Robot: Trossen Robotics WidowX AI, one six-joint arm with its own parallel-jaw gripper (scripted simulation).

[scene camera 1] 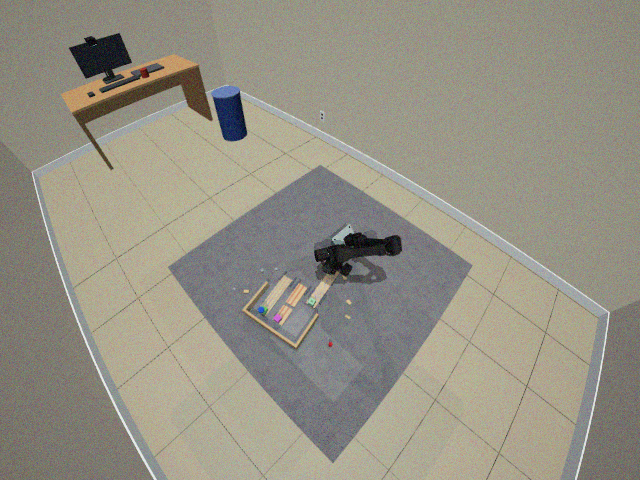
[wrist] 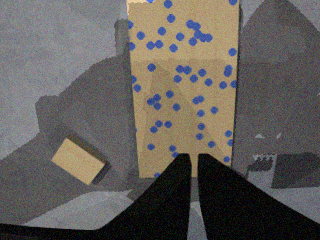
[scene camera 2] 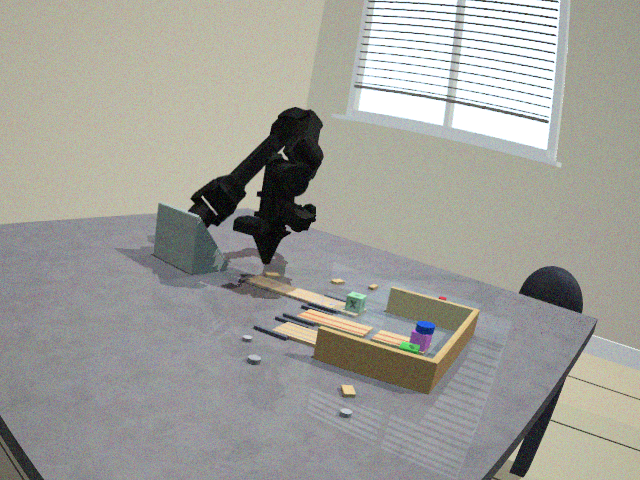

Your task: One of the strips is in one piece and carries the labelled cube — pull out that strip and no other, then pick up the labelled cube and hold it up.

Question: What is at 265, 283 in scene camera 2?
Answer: A strip.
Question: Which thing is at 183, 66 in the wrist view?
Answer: A strip.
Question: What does my gripper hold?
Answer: Nothing.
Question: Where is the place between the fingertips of my gripper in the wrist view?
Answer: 193, 163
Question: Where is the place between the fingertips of my gripper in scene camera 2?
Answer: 265, 263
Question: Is my gripper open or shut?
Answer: Shut.
